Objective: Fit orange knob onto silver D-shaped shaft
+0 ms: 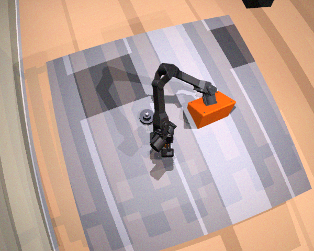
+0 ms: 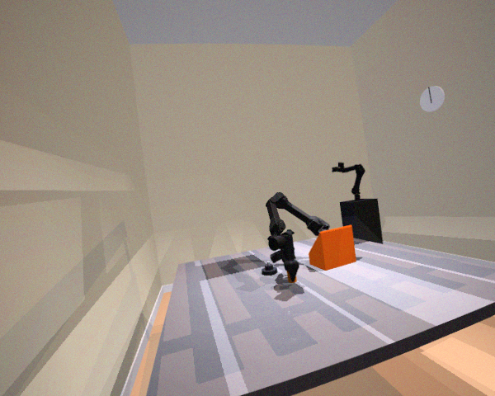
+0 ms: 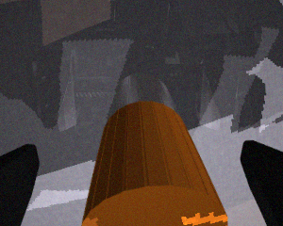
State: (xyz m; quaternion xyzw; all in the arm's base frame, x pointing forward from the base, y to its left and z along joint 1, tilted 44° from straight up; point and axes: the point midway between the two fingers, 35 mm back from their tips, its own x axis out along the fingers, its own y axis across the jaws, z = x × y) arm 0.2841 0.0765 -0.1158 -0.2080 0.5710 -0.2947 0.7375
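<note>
Right now my gripper tip is 18 cm to the left of the dark round pedestal, 6 cm short of it and 1 cm below it. The rest, counted from my gripper tip: orange knob (3 cm above).
</note>
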